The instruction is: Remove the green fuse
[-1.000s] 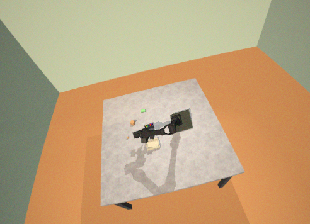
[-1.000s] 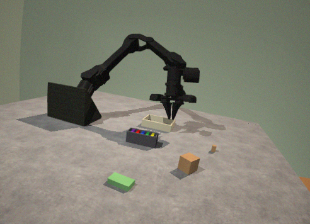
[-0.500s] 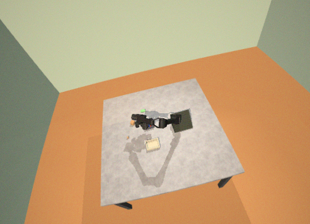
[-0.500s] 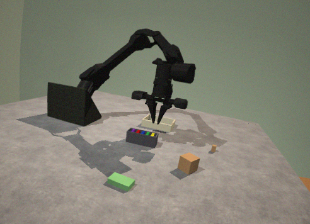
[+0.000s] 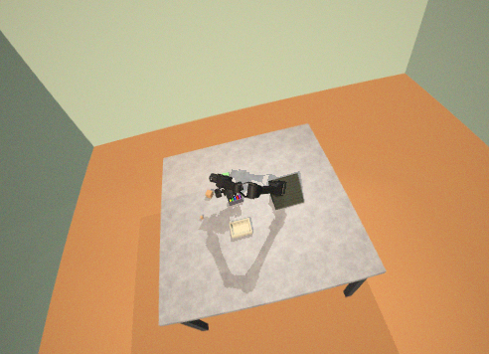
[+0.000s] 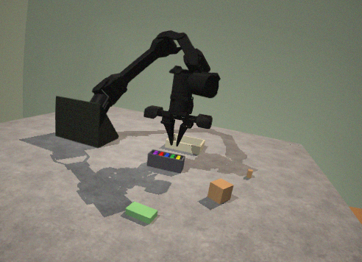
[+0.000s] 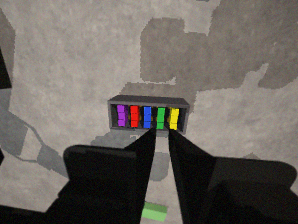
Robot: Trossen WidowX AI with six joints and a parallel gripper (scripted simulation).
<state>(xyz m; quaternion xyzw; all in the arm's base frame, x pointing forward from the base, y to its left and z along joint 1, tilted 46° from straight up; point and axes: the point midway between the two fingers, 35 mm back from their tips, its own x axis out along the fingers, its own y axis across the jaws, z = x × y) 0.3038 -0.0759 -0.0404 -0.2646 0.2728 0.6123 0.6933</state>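
Now: the green fuse 50 mm below my gripper tip. Round my gripper tip: beige tray 10 mm ahead, 220 mm to the left, 70 mm below.
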